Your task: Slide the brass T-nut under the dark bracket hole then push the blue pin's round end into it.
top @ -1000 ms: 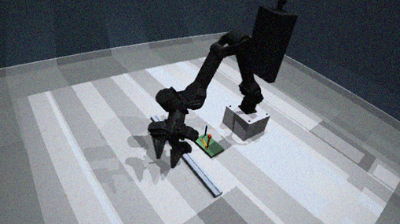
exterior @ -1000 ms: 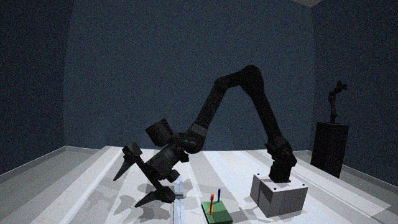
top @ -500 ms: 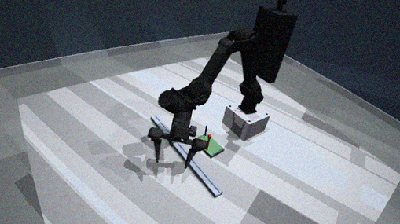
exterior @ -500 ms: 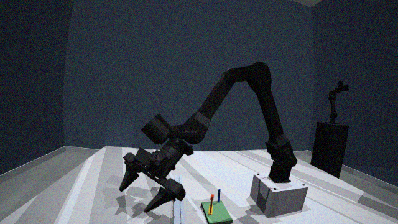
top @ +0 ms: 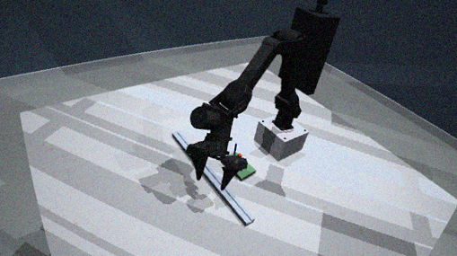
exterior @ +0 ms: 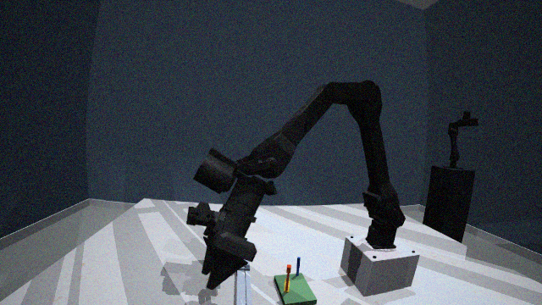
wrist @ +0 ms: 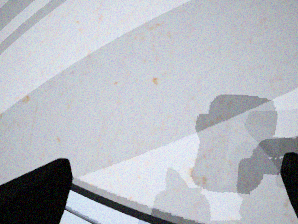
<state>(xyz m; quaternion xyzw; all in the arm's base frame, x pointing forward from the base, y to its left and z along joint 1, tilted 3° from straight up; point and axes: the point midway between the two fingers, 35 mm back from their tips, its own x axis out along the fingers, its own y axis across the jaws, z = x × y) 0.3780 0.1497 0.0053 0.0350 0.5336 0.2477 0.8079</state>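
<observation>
Now: gripper tip 15 cm past the brass T-nut, 11 cm to the left of it and 4 cm above it. From my gripper tip the other things lie so: blue pin (18 cm behind, 15 cm to the right, 6 cm below); green tray (17 cm behind, 13 cm to the right, 8 cm below); aluminum rail (14 cm to the right, 8 cm below, 5 cm behind).
</observation>
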